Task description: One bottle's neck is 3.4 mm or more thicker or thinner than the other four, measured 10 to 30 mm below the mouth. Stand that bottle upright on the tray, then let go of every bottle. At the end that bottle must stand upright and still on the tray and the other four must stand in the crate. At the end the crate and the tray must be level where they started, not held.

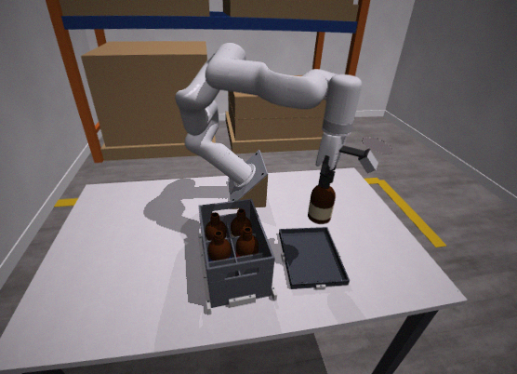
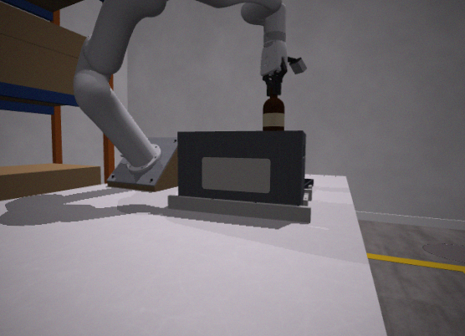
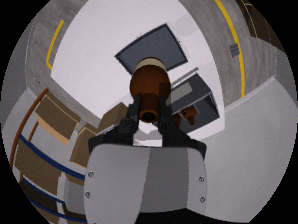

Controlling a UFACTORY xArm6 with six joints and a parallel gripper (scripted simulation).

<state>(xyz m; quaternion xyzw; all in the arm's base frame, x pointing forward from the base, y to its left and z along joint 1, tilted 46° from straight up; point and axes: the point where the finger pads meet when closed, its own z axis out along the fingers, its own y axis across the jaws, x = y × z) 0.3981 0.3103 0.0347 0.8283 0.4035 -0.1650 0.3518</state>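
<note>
Now: hand 32 cm above the dark tray. The rest, counted from my hand: glass bottle (8 cm behind, 24 cm to the right, 25 cm below); then dark grey crate (1 cm ahead, 27 cm to the right, 25 cm below).
</note>
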